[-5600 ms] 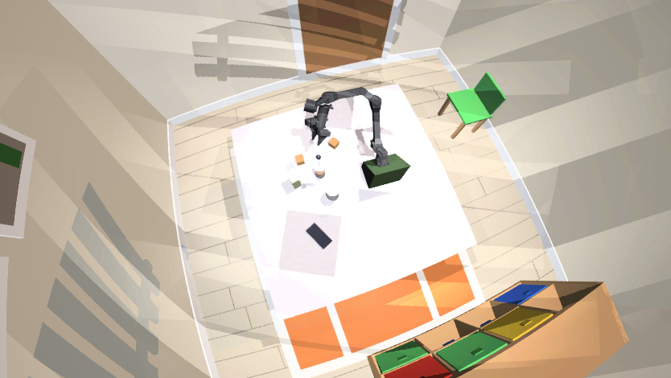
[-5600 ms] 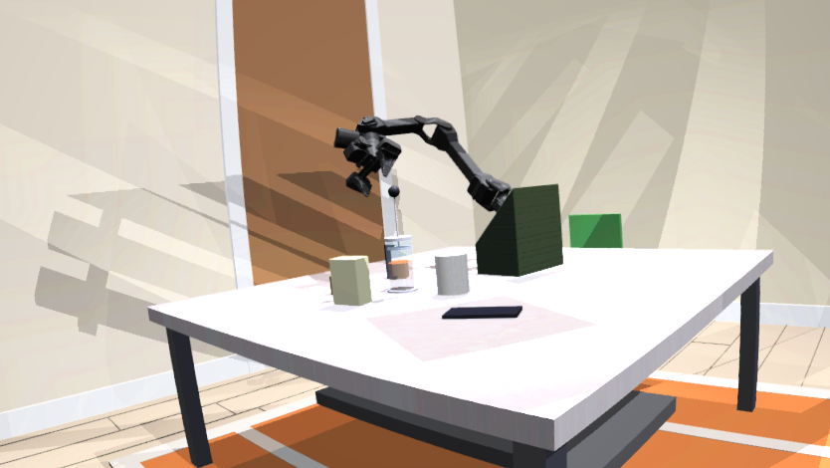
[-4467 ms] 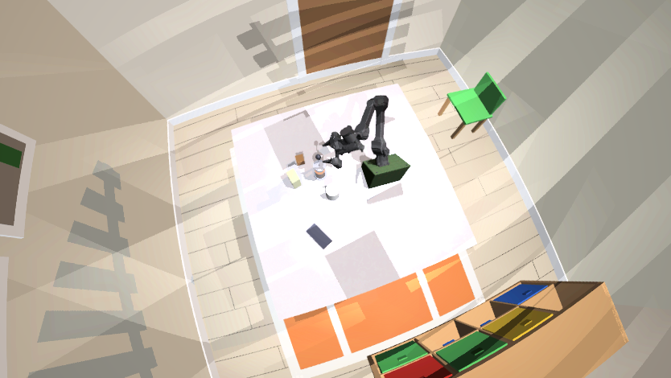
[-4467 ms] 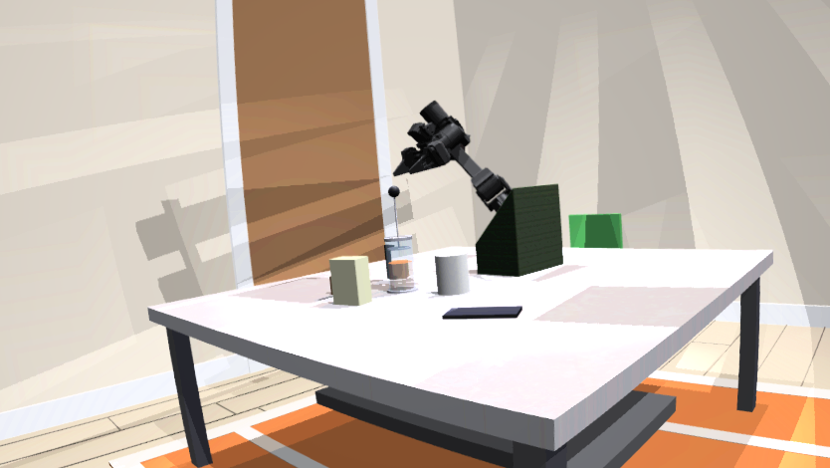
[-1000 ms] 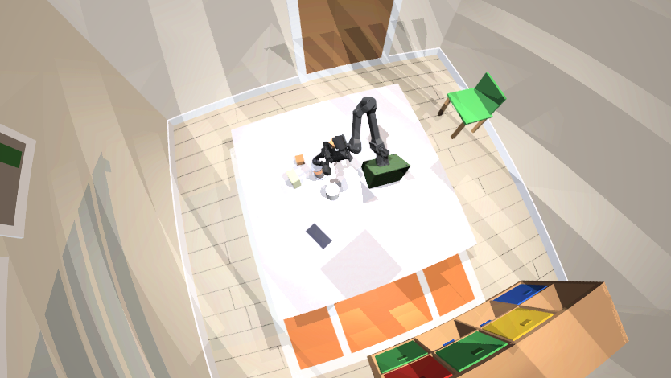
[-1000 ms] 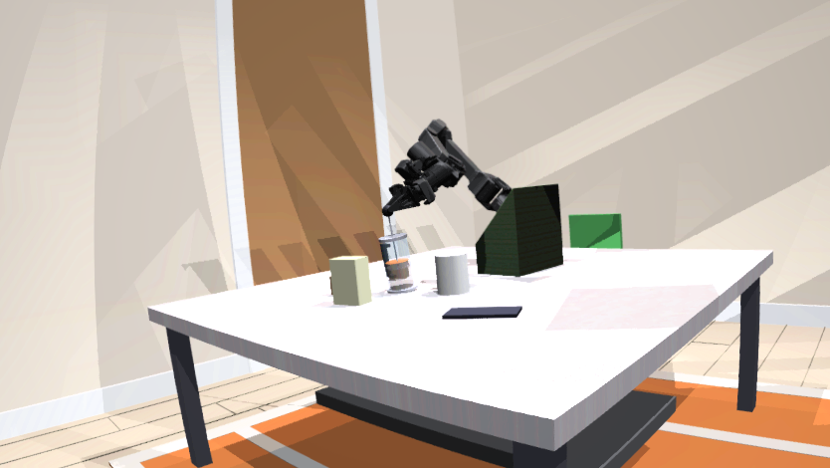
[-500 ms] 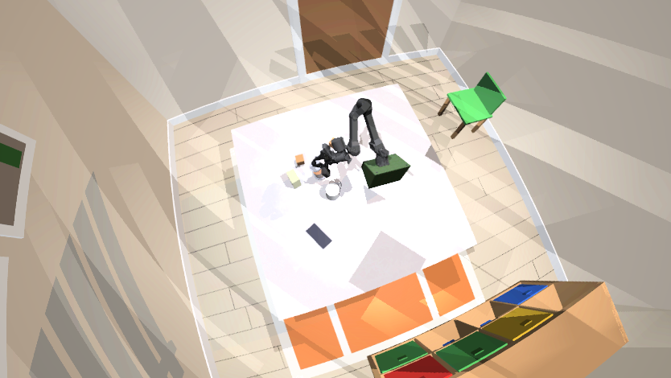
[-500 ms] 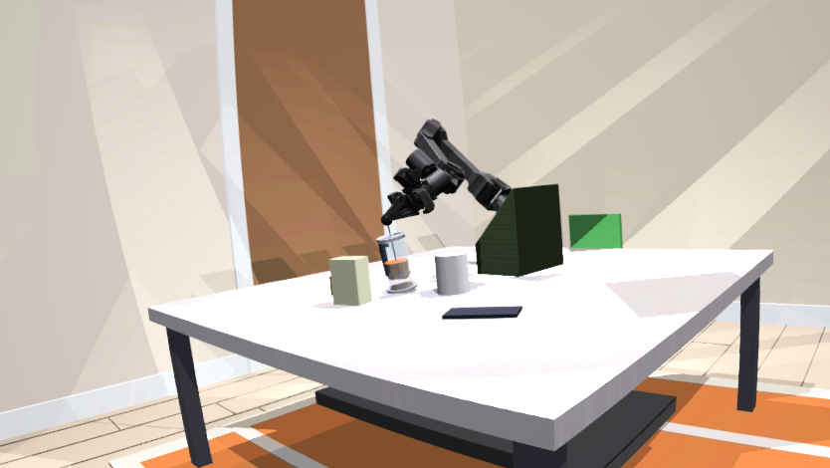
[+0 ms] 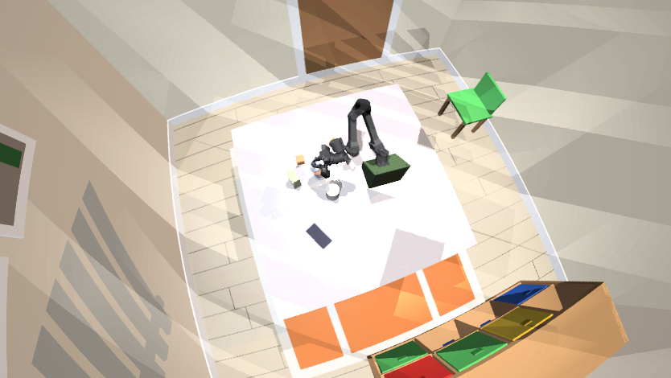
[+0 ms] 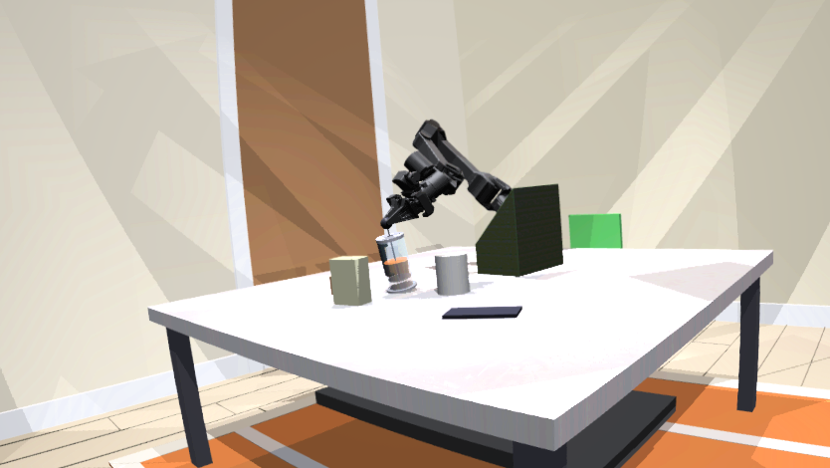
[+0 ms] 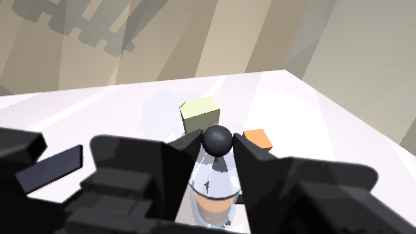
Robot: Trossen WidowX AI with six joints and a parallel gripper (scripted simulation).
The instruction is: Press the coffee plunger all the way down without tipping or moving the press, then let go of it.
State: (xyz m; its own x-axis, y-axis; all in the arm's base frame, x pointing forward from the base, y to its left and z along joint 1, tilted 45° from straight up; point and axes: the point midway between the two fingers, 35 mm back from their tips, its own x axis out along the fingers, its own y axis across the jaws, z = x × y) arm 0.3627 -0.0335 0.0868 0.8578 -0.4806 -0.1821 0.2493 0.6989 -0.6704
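The glass coffee press lies 2 cm behind my gripper tip, 1 cm to the right of it and 9 cm below it. Also, from my gripper tip: black flat slab 6 cm ahead, 38 cm to the left, 17 cm below.
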